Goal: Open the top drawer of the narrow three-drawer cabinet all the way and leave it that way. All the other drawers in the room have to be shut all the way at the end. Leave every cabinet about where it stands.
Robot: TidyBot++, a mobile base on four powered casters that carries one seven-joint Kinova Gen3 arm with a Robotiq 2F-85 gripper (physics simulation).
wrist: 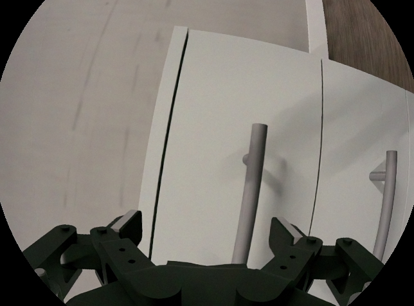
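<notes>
A white cabinet [156,145] shows turned on its side in the wrist view, its top edge toward the left. Its top drawer [210,110] has a grey bar handle [252,185] running up and down the view. The drawer front looks flush with the one beside it; a thin dark gap separates it from the cabinet top. A second drawer [350,115] with a grey bar handle [389,195] lies to the right. My gripper [205,229] is open and empty. The near part of the top handle shows between its fingers in the view, seemingly beyond the fingertips; its lower end is hidden behind the gripper.
A pale wall [75,110] fills the left and upper part of the view. A white baseboard [317,25] and brown wood floor [365,35] show at the upper right, past the cabinet's side. Another seam shows at the far right edge of the cabinet front.
</notes>
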